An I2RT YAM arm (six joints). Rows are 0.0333 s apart.
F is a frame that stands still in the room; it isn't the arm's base.
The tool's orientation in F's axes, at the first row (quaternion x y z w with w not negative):
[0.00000, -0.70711, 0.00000, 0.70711]
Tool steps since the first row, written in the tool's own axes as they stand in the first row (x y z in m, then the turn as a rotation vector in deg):
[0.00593, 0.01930, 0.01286, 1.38, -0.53, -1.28]
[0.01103, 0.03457, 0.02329, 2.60, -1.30, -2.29]
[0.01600, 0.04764, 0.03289, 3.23, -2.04, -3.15]
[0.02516, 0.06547, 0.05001, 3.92, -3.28, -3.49]
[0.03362, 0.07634, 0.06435, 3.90, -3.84, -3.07]
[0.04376, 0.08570, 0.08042, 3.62, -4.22, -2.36]
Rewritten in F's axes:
[-0.01286, 0.01930, 0.00593, 1.28, -0.53, 1.38]
[-0.02329, 0.03457, 0.01103, 2.29, -1.30, 2.60]
[-0.03289, 0.04764, 0.01600, 3.15, -2.04, 3.23]
[-0.05001, 0.06547, 0.02516, 3.49, -3.28, 3.92]
[-0.06435, 0.07634, 0.03362, 3.07, -3.84, 3.90]
[-0.08042, 0.08570, 0.04376, 2.36, -4.22, 3.62]

